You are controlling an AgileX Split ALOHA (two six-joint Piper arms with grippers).
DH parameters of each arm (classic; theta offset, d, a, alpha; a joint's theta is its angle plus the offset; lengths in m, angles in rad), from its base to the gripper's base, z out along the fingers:
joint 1: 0 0.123 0 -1.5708
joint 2: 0.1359 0 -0.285 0
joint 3: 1.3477 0 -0.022 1.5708
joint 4: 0 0.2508 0 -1.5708
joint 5: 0 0 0.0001 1.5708
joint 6: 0 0.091 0 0
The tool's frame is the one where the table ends.
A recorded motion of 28 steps. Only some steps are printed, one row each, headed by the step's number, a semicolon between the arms.
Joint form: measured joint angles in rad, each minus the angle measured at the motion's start. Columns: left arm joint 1, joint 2, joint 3, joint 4, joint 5, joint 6; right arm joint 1, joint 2, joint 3, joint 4, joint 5, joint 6.
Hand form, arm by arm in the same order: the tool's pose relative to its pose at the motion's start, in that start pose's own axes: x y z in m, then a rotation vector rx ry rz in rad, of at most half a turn. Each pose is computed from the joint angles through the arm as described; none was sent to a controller.
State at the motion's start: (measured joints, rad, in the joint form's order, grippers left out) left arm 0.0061 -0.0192 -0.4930 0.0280 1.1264 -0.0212; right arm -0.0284 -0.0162 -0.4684 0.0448 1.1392 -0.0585
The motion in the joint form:
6: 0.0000 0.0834 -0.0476 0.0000 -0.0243 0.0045; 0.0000 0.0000 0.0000 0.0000 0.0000 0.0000
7: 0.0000 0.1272 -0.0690 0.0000 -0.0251 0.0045; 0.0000 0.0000 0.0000 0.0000 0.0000 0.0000
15: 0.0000 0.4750 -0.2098 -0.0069 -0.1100 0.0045; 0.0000 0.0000 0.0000 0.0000 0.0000 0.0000
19: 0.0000 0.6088 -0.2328 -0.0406 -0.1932 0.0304; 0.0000 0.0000 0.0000 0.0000 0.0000 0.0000
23: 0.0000 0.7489 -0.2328 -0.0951 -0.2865 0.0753; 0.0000 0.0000 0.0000 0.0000 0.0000 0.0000
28: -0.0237 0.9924 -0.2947 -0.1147 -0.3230 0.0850; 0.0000 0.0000 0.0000 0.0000 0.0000 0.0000
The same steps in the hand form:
6: -0.0178 -0.0002 -0.0002 0.0002 0.0115 0.0054; 0.0000 0.0000 0.0000 0.0000 0.0000 0.0000
7: -0.0255 -0.0003 0.0012 0.0001 0.0331 0.0060; 0.0000 0.0000 0.0000 0.0000 0.0000 0.0000
15: -0.0867 -0.0023 0.0346 0.0062 0.1553 0.0069; 0.0000 0.0000 0.0000 0.0000 0.0000 0.0000
19: -0.1045 -0.0057 0.0608 0.0346 0.1831 0.0122; 0.0000 0.0000 0.0000 0.0000 0.0000 0.0000
23: -0.1135 -0.0103 0.0948 0.0749 0.2287 0.0155; 0.0000 0.0000 0.0000 0.0000 0.0000 0.0000
28: -0.1254 -0.0171 0.1474 0.1036 0.3736 0.0212; 0.0000 0.0000 0.0000 0.0000 0.0000 0.0000

